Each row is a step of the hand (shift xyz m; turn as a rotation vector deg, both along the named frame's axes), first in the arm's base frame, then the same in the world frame.
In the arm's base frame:
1: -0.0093 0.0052 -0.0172 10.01 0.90 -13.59
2: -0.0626 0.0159 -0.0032 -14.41 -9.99 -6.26
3: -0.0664 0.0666 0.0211 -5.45 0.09 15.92
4: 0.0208 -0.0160 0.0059 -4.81 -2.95 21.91
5: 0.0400 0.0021 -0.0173 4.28 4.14 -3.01
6: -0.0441 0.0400 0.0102 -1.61 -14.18 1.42
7: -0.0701 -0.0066 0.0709 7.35 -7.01 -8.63
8: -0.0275 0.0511 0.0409 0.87 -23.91 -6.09
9: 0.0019 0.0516 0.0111 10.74 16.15 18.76
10: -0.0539 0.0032 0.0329 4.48 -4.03 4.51
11: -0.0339 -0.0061 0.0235 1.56 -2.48 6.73
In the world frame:
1: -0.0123 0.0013 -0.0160 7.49 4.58 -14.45
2: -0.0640 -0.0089 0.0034 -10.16 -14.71 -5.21
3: -0.0840 0.0366 0.0298 -3.42 -1.93 16.36
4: 0.0258 -0.0069 0.0033 -1.07 -4.49 22.15
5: 0.0343 0.0170 -0.0210 2.08 5.44 -3.25
6: -0.0546 0.0204 0.0158 3.99 -13.73 1.05
7: -0.0548 -0.0324 0.0770 8.52 -3.74 -9.54
8: -0.0403 0.0370 0.0452 9.17 -21.83 -7.01
9: -0.0165 0.0485 0.0127 5.74 19.06 18.22
10: -0.0475 -0.0173 0.0380 6.10 -2.03 3.91
11: -0.0265 -0.0184 0.0264 3.06 -1.69 6.45

